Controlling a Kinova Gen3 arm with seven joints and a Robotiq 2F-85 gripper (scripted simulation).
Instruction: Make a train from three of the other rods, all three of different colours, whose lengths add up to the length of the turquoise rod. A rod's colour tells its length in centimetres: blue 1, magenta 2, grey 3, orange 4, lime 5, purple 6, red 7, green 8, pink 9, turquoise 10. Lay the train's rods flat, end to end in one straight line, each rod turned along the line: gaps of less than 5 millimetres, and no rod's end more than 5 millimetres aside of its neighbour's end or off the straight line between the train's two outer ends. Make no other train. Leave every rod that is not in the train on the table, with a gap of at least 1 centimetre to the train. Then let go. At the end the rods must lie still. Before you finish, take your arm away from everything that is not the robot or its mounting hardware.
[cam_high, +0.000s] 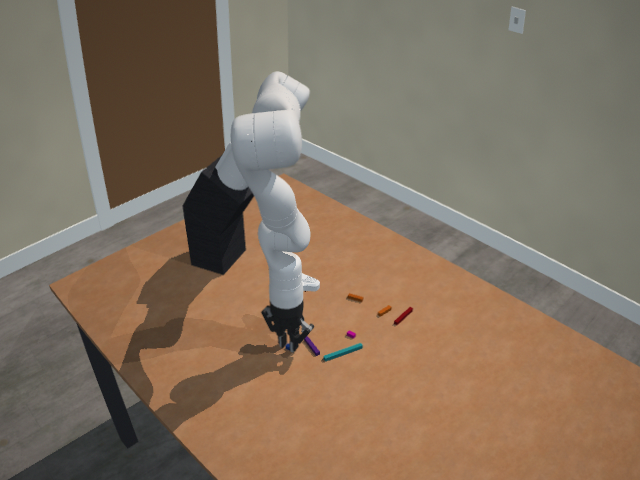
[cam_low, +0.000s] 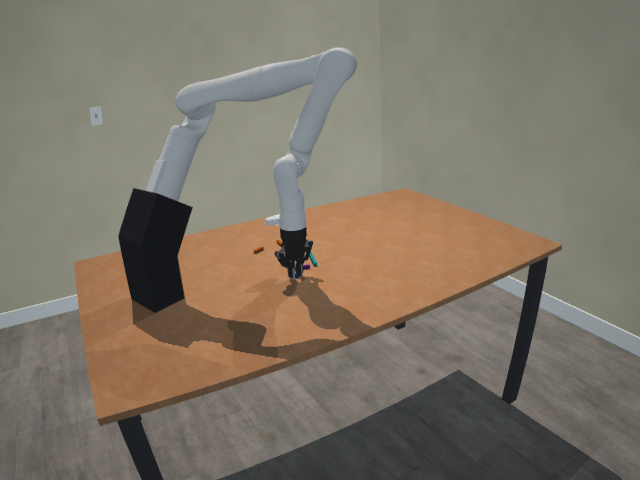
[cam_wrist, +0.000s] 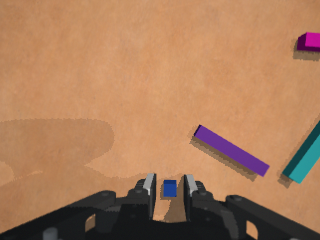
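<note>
My hand is 10 mm above the blue rod. From my hand the other things lie so: turquoise rod (110 mm ahead, 70 mm to the left, 10 mm below); then magenta rod (90 mm ahead, 130 mm to the left, 10 mm below); then purple rod (40 mm ahead, 40 mm to the left, 10 mm below).
</note>
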